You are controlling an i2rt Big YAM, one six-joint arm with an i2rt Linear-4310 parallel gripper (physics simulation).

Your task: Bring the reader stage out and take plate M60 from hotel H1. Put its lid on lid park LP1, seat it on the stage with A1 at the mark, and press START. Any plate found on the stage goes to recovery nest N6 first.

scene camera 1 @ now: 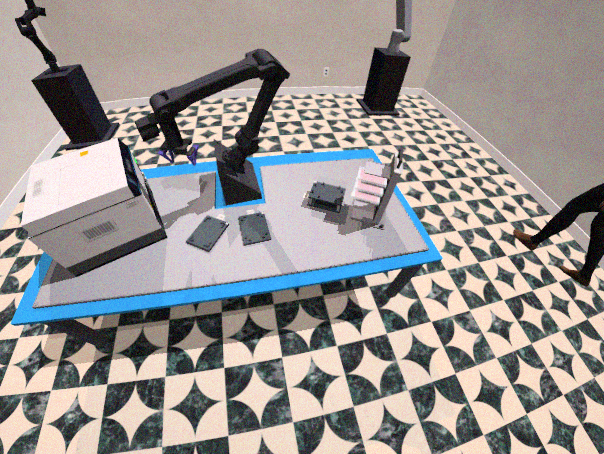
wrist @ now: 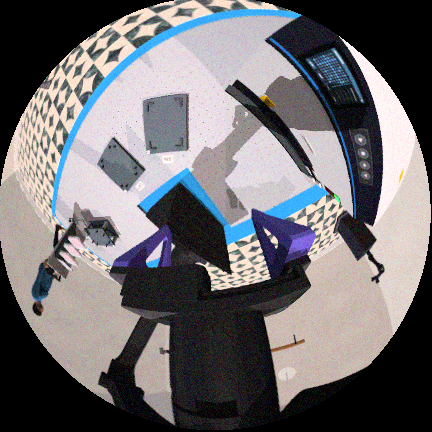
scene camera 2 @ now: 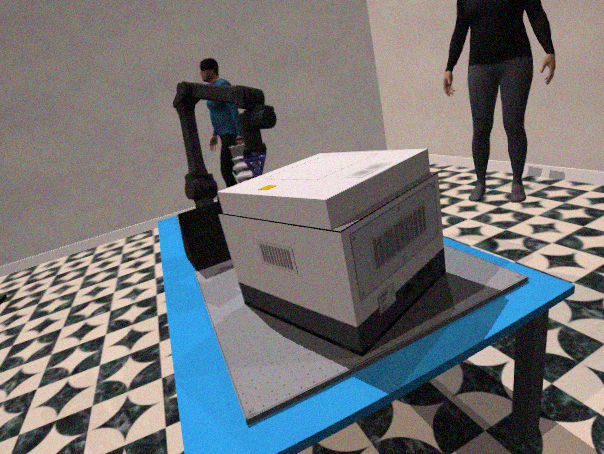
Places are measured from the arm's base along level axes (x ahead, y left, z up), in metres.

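Where they show: gripper, fingertip midpoint: (scene camera 1: 184, 164) (wrist: 208, 221); arm's base, origin of the base link: (scene camera 1: 232, 161) (wrist: 188, 248) (scene camera 2: 212, 219).
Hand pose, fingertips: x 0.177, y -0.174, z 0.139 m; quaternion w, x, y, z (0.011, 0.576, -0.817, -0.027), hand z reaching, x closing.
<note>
Things, the pixels of their top centre, and the offset from my fingertips. "*": a spot on its surface instead.
- white reader, middle of its top: (scene camera 2: 319, 169) (scene camera 1: 76, 173) dx +0.051, dy -0.390, dz +0.048 m
- Recovery nest N6, middle of its top: (wrist: 163, 123) (scene camera 1: 207, 230) dx +0.148, dy +0.042, dz -0.256 m
- lid park LP1, middle of its top: (wrist: 115, 167) (scene camera 1: 254, 225) dx +0.150, dy +0.249, dz -0.254 m
- yellow mark, surface spot: (wrist: 268, 101) * dx +0.076, dy -0.169, dz -0.129 m
My gripper (scene camera 1: 180, 158) (scene camera 2: 256, 164) (wrist: 208, 221) is open and empty, high above the table's back edge, between the arm's base and the reader. The white reader (scene camera 1: 95, 200) (scene camera 2: 300, 260) stands at one end of the table. Its screen (wrist: 336, 75) and round buttons (wrist: 363, 156) show in the wrist view; the button marks are too small to read. The stage and any plate on it do not show. Recovery nest N6 (scene camera 1: 207, 232) (wrist: 166, 120) and lid park LP1 (scene camera 1: 254, 228) (wrist: 121, 165) are bare dark plates. The hotel (scene camera 1: 387, 197) holds pink-and-white plates (scene camera 1: 370, 189); its labels are unreadable.
A dark, thin panel (wrist: 285, 131) projects before the reader's front, with a yellow mark (wrist: 268, 101) beside it. A dark raised stand (scene camera 1: 326, 194) (wrist: 102, 232) is next to the hotel. The arm's black base (scene camera 1: 237, 182) (wrist: 192, 220) stands at the back edge. People stand beyond the table.
</note>
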